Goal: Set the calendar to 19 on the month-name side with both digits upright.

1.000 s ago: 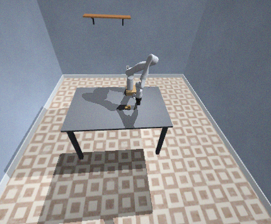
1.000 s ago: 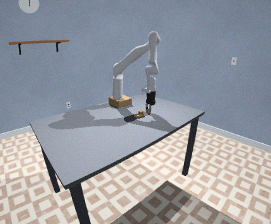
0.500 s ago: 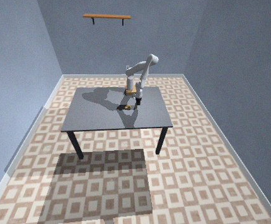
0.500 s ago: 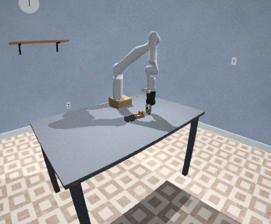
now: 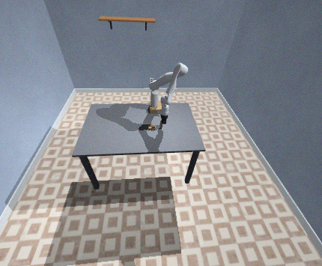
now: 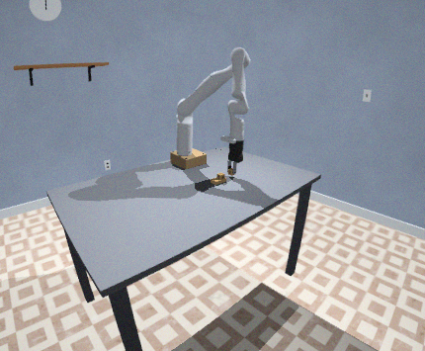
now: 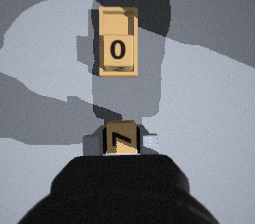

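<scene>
Now: hand 100 mm to the left of the wooden tray, 30 mm above it and 10 mm short of it.
</scene>
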